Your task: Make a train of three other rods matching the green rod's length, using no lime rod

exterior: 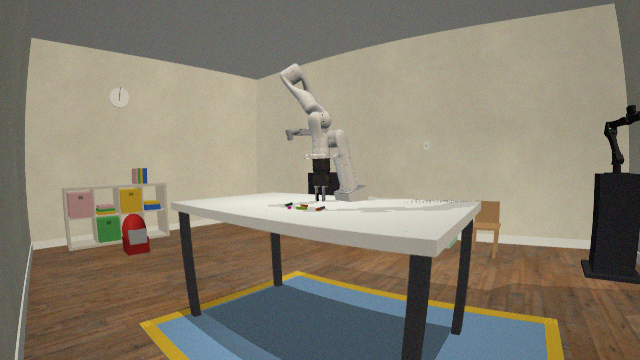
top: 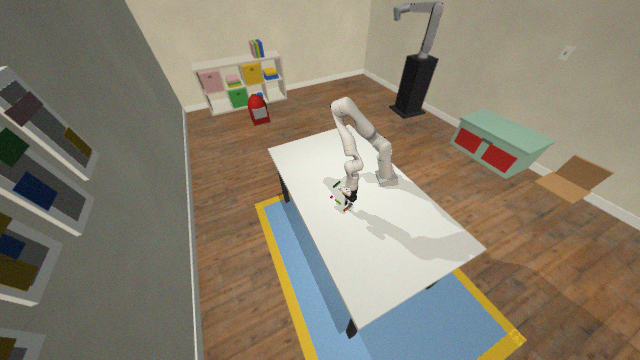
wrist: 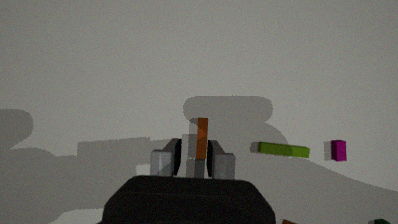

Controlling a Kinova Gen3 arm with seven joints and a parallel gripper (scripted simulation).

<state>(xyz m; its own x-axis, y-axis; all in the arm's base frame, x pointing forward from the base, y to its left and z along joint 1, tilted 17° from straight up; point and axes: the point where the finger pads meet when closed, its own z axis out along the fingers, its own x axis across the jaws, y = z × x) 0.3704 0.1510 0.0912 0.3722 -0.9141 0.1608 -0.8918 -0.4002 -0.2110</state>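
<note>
My hand is 30 mm past the grey rod, 20 mm to the left of it and 50 mm above it. From my hand the other things lie so: blue rod 50 mm behind, 30 mm to the right, 50 mm below; lime rod 30 mm ahead, 80 mm to the right, 50 mm below; magenta rod 60 mm ahead, 140 mm to the right, 50 mm below.
</note>
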